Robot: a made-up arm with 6 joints.
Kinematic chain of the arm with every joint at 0, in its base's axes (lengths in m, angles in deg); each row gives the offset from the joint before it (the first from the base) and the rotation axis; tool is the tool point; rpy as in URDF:
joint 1: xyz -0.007 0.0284 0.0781 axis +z
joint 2: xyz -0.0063 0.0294 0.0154 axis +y
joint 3: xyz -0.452 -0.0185 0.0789 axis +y
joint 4: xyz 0.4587 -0.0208 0.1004 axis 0.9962 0 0.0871
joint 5: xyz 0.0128 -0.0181 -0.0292 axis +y
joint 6: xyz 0.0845 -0.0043 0.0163 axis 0.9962 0 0.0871
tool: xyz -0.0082 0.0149 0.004 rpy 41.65 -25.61 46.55
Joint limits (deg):
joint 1: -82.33..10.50
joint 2: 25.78..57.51
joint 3: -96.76..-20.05
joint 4: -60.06..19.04
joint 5: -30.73..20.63
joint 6: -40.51..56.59
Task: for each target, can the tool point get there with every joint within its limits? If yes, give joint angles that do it. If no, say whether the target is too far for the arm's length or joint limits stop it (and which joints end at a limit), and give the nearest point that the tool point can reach.
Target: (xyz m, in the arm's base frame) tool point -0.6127 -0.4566 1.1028
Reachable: no: too far | nearest point -0.3300 -0.0648 0.8969 | short by 0.525 m
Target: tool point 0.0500 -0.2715 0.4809
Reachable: yes | joints -75.05 47.76 -35.81 -43.55 -3.56 39.20
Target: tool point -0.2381 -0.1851 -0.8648
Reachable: no: joint limits stop it (at a limit: joint 1, joint 2, joint 3, joint 5, joint 6) | nearest point 0.0083 -0.2566 0.2272 | short by 1.122 m
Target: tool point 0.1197 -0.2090 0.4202
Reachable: yes | joints -58.64 43.76 -27.07 -12.59 -25.19 -32.17
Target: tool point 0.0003 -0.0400 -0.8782
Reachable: no: joint limits stop it (at a limit: joint 2, joint 3, joint 5, joint 6) | nearest point 0.0231 -0.2538 0.2259 | short by 1.125 m
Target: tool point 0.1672 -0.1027 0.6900
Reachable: yes | joints -31.21 42.33 -56.89 -8.53 -0.69 23.23
